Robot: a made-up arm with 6 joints. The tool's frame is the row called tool.
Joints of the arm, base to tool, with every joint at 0 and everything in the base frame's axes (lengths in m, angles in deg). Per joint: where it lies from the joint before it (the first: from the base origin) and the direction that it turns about. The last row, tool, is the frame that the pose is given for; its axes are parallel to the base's.
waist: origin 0 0 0.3 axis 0 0 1
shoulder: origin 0 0 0 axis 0 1 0
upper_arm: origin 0 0 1.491 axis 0 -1 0
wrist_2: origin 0 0 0 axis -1 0 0
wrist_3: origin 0.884 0 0 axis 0 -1 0
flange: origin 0 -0.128 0 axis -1 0 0
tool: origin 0 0 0
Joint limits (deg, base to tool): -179.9..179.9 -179.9..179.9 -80..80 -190..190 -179.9..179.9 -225..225
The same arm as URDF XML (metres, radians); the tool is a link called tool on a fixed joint. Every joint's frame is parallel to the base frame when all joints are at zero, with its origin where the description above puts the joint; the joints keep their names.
<robot name="arm">
<joint name="waist" type="revolute"><parent link="base_link"/><child link="link1"/><origin xyz="0.0000 0.0000 0.3000"/><axis xyz="0 0 1"/><limit lower="-3.1398" upper="3.1398"/></joint>
<joint name="shoulder" type="revolute"><parent link="link1"/><child link="link2"/><origin xyz="0.0000 0.0000 0.0000"/><axis xyz="0 1 0"/><limit lower="-3.1398" upper="3.1398"/></joint>
<joint name="upper_arm" type="revolute"><parent link="link2"/><child link="link3"/><origin xyz="0.0000 0.0000 1.4910"/><axis xyz="0 -1 0"/><limit lower="-1.3963" upper="1.3963"/></joint>
<joint name="wrist_2" type="revolute"><parent link="link3"/><child link="link4"/><origin xyz="0.0000 0.0000 0.0000"/><axis xyz="-1 0 0"/><limit lower="-3.3161" upper="3.3161"/></joint>
<joint name="wrist_3" type="revolute"><parent link="link4"/><child link="link5"/><origin xyz="0.8840 0.0000 0.0000"/><axis xyz="0 -1 0"/><limit lower="-3.1398" upper="3.1398"/></joint>
<joint name="flange" type="revolute"><parent link="link5"/><child link="link6"/><origin xyz="0.0000 -0.1280 0.0000"/><axis xyz="-1 0 0"/><limit lower="-3.9270" upper="3.9270"/></joint>
<joint name="tool_joint" type="fixed"><parent link="link6"/><child link="tool"/><origin xyz="0.0000 0.0000 0.0000"/></joint>
<link name="base_link"/>
<link name="link1"/>
<link name="link2"/>
<link name="link3"/>
<link name="link4"/>
<link name="link5"/>
<link name="link6"/>
<link name="tool"/>
</robot>

